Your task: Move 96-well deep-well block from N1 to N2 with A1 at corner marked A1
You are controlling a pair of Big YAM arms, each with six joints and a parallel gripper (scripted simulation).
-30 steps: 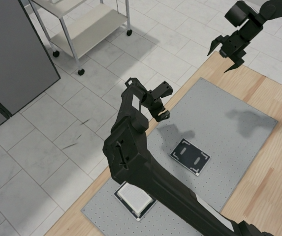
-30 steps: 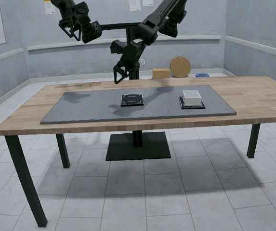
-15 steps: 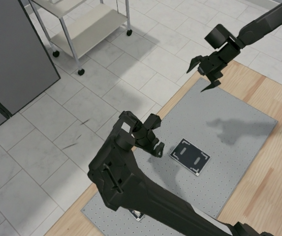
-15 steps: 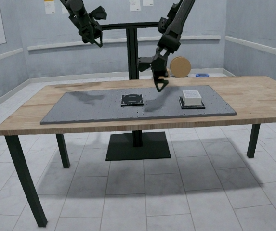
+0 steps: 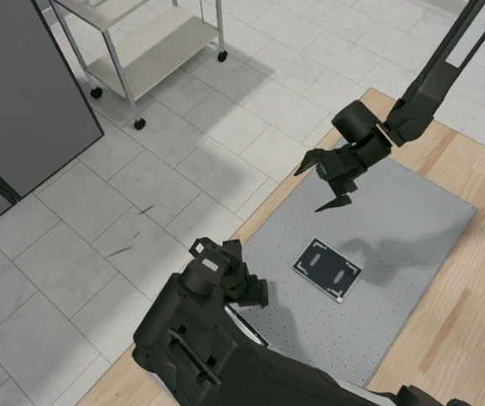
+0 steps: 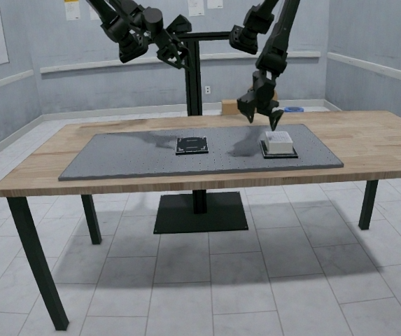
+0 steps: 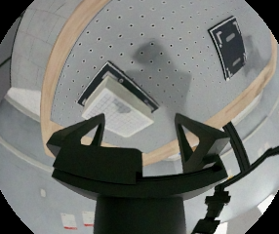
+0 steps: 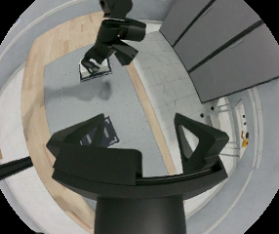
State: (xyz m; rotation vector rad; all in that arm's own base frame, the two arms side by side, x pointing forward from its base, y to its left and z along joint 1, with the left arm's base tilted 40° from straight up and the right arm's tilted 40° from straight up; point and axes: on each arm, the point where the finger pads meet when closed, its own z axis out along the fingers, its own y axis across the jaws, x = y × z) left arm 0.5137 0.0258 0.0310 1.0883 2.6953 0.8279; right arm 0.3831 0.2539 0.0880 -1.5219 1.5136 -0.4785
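Right now my left hand is 10 mm past the white deep-well block, 60 mm to the right of it and 70 mm above it.
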